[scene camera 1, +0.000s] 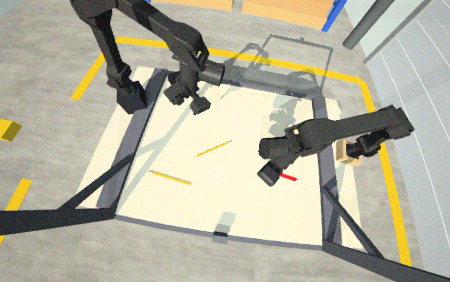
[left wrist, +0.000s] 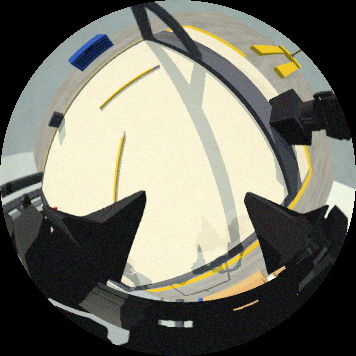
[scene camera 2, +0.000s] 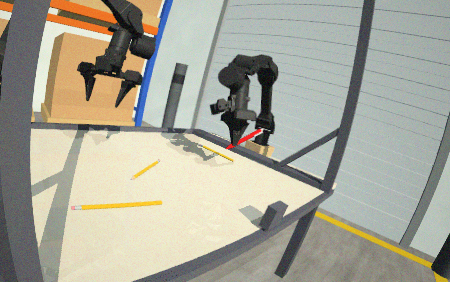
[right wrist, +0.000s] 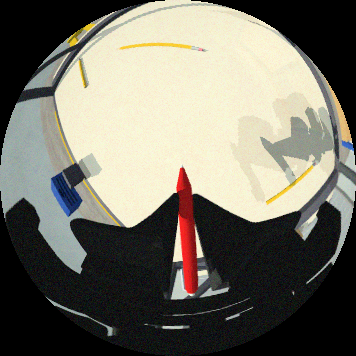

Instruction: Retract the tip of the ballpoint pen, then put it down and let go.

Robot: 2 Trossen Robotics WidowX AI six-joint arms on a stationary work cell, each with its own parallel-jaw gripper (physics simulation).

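Seen in the pictures: left gripper, between the fingertips: (scene camera 1: 188, 106) (left wrist: 198, 196) (scene camera 2: 101, 104); right gripper, between the fingertips: (scene camera 2: 233, 145) (right wrist: 184, 197); left arm's base, origin of its link: (scene camera 1: 127, 90) (left wrist: 303, 115); right arm's base, origin of its link: (scene camera 1: 352, 151) (scene camera 2: 260, 143).
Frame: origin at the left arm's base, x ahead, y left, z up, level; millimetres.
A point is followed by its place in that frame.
Observation:
The red ballpoint pen (scene camera 1: 288, 177) {z 37, x 529, y -545 mm} (scene camera 2: 250, 135) {z 27, x 521, y -538 mm} (right wrist: 188, 250) {z 21, x 515, y -525 mm} is held aslant between the fingers of my right gripper (scene camera 2: 236, 144) {z -11, x 493, y -503 mm} (right wrist: 184, 197) {z -11, x 493, y -503 mm}, which is shut on it, above the table (scene camera 1: 250, 215) {z -107, x 387, y -641 mm} (scene camera 2: 200, 190) {z -106, x 321, y -489 mm}. In the right wrist view the cone end sticks out past the fingertips with a tiny pale point at its end, and the rounded end lies back between the fingers. The clicker is too small to make out. In scene camera 1 the arm hides part of the pen. My left gripper (scene camera 1: 188, 101) {z 42, x 249, y -184 mm} (scene camera 2: 103, 103) {z 42, x 249, y -184 mm} (left wrist: 198, 196) {z 42, x 249, y -184 mm} is open and empty, high above the table.
One yellow pencil (scene camera 1: 213, 148) {z -99, x 315, y -329 mm} (scene camera 2: 146, 169) {z -101, x 304, y -335 mm} (right wrist: 160, 45) {z -101, x 333, y -330 mm} lies mid-table. Another pencil (scene camera 1: 171, 177) {z -100, x 113, y -410 mm} (scene camera 2: 117, 205) {z -101, x 98, y -408 mm} (left wrist: 129, 84) {z -103, x 101, y -401 mm} lies left of it in scene camera 1. A third pencil (scene camera 2: 218, 153) {z -101, x 698, y -406 mm} (right wrist: 291, 185) {z -100, x 698, y -409 mm} lies near my right gripper. A dark block (scene camera 1: 220, 235) {z -57, x 253, y -666 mm} (scene camera 2: 274, 215) {z -63, x 222, y -675 mm} is at the table's edge.

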